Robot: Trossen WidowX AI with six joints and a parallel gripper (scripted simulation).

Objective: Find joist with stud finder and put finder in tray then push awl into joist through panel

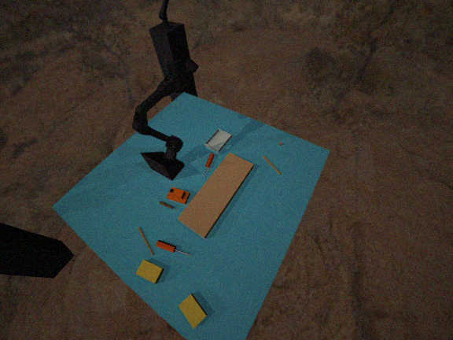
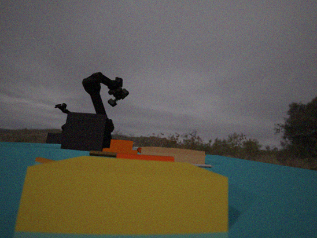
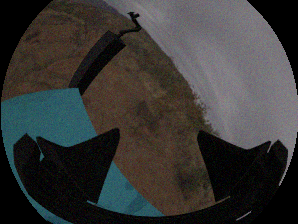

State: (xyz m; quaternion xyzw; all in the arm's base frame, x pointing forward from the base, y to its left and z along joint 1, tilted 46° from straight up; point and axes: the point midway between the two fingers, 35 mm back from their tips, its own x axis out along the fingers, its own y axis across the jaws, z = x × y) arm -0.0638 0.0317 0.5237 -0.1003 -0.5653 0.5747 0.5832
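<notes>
My gripper tip is now 59 cm to the left of the stud finder, 36 cm above it and 26 cm short of it. Round my gripper tip: white tray: 39 cm below, 24 cm ahead, 11 cm to the right; awl: 66 cm to the right, 39 cm below, 28 cm ahead.
</notes>
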